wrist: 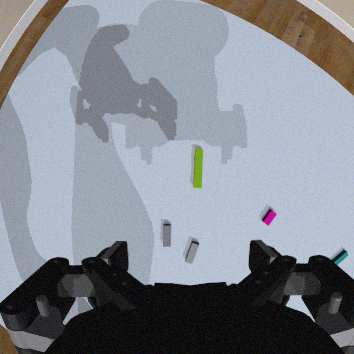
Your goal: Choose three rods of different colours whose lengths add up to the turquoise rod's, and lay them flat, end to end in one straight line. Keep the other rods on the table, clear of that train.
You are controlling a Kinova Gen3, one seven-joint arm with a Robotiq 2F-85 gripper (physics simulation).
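Places are measured from the arm's base along level axes (x right, y ahead, z up), in centimetres.
Pixels of known places: gripper, between the fingertips: (188,255).
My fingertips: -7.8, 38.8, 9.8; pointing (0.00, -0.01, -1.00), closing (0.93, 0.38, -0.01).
Note:
Ahead of a thing's pixels: the offset from my fingertips to its top centre, as dx, dy, dz. Level surfaces: height alone.
My gripper (188,255) is open, its two fingertips wide apart at the bottom of the wrist view, above the table. A lime green rod @[-1.0, +6.0, -14.5] (198,168) lies flat ahead of the fingers, near the middle. Two short grey rods lie closer in: one grey rod @[-1.5, -3.9, -14.5] (167,235) at left and another, tilted grey rod @[+2.6, -4.9, -14.5] (192,251) nearly between the fingertips in the picture. A short magenta rod @[+10.8, +3.5, -14.5] (269,217) lies to the right. Part of the turquoise rod @[+25.3, -1.4, -14.5] (341,256) shows at the right edge, the rest hidden behind the gripper's right linkage. The rods that show lie apart from each other.
The pale blue table top @[dz -15.5] (290,135) carries broad shadows of the arm and gripper at left and top. A wooden floor (320,45) shows beyond its edge at the upper right, with a wooden strip at the upper left. The gripper body hides the bottom of the view.

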